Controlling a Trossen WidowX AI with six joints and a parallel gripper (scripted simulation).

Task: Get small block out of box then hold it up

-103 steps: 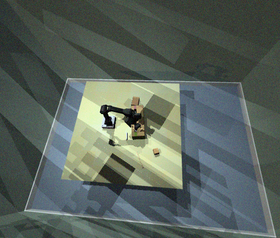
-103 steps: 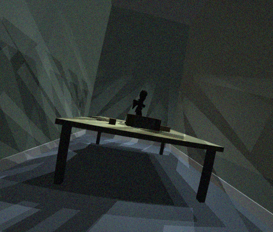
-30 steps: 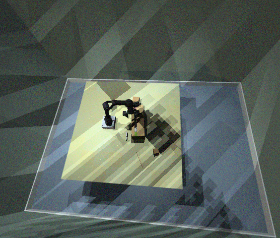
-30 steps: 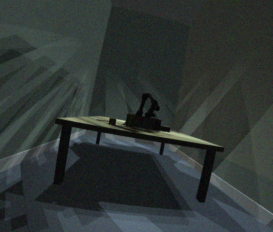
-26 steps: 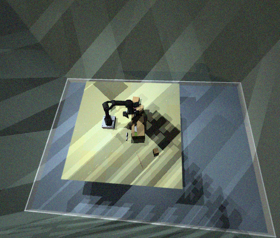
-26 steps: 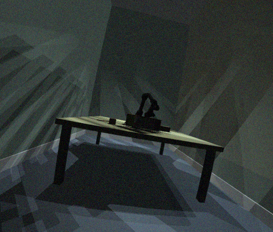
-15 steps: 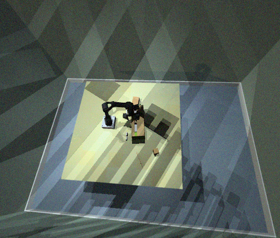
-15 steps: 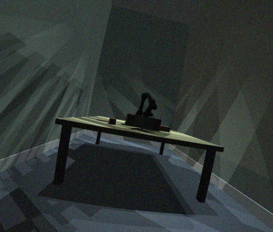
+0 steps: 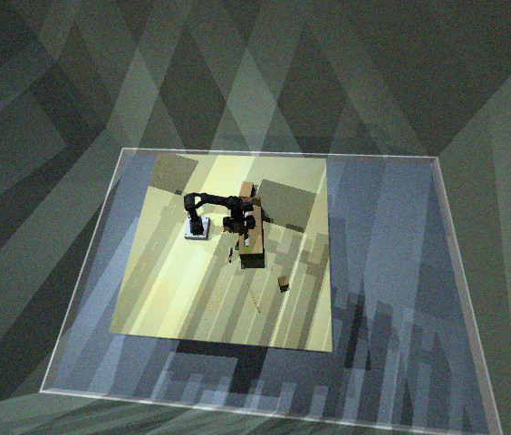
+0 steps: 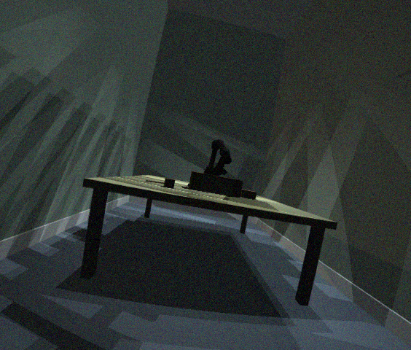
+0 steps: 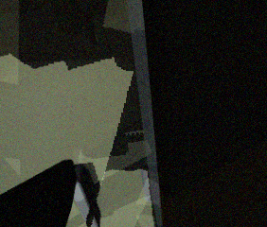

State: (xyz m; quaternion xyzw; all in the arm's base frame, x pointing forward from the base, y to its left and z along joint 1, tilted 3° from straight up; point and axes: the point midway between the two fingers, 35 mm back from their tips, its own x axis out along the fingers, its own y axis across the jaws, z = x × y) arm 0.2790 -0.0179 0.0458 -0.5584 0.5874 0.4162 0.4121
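The box is 3 cm ahead of my gripper tip, 1 cm to the left of it and 3 cm below it. Also, from my gripper tip: thin rod: 5 cm ahead, 41 cm to the right, 9 cm below; brown cube: 24 cm ahead, 34 cm to the right, 6 cm below; flat brown piece: 5 cm ahead, 31 cm to the left, 6 cm below.
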